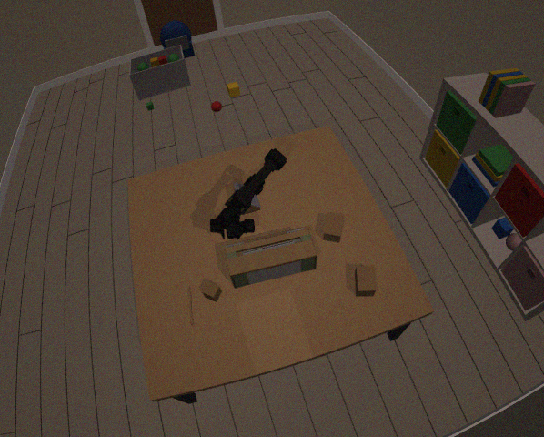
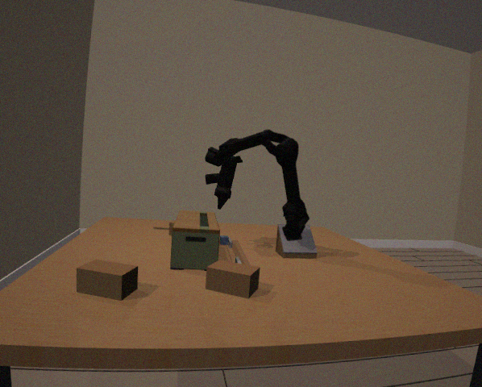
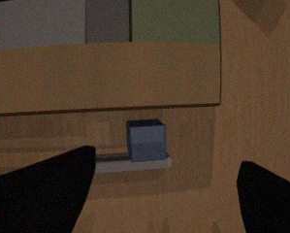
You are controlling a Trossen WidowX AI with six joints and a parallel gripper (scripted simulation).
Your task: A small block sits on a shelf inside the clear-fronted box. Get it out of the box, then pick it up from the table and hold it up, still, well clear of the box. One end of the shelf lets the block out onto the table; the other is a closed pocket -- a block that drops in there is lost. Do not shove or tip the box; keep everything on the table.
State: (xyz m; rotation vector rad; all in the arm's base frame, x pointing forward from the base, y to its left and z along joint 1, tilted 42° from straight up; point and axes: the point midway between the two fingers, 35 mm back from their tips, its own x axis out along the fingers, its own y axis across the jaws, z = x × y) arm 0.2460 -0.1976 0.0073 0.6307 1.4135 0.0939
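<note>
Now: gripper tip 14 cm above the small blue block, 3 cm past it and 1 cm to the left of it. From my gripper tip the other things lie so: clear-fronted box 15 cm to the left, 10 cm below, 8 cm ahead; thin stick 28 cm to the right, 16 cm below, 15 cm ahead.
</note>
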